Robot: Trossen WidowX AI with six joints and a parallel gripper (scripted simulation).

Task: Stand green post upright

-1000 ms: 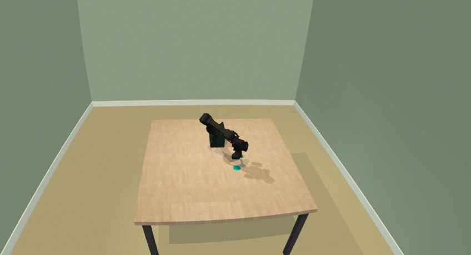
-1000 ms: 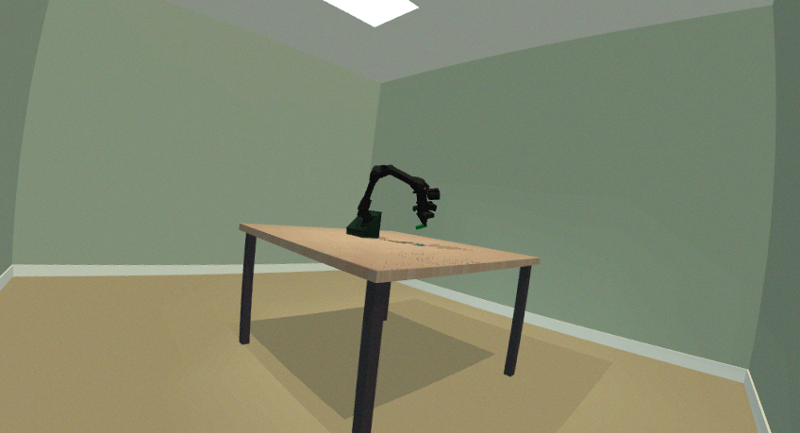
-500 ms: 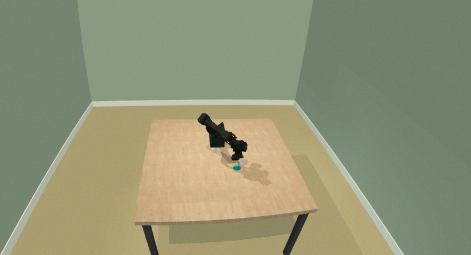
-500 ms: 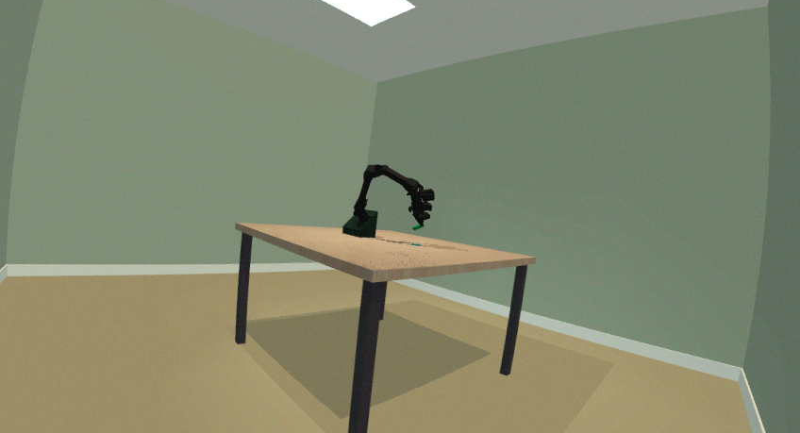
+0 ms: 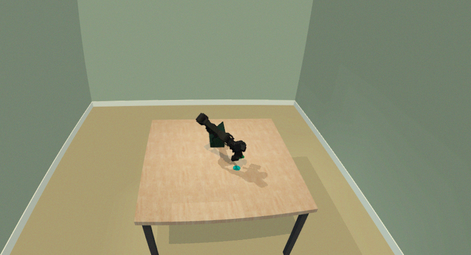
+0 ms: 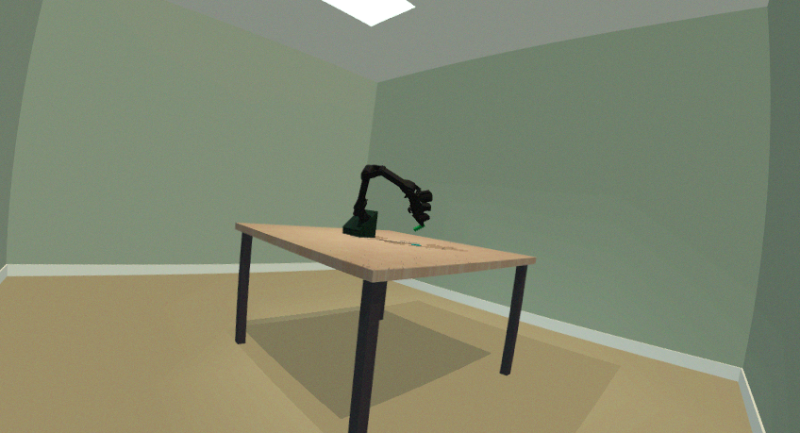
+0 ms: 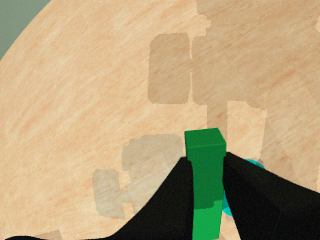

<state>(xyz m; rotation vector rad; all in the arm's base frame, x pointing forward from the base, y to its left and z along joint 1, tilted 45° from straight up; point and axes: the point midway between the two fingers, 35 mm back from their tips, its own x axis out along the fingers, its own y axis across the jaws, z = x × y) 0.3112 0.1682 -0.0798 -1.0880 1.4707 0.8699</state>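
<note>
Right now the cyan circle is 110 mm below my gripper tip, 40 mm to the right of it and 10 mm ahead of it. From my gripper tip the other things lie so: green post (10 mm to the right, 10 mm below, 10 mm behind).
</note>
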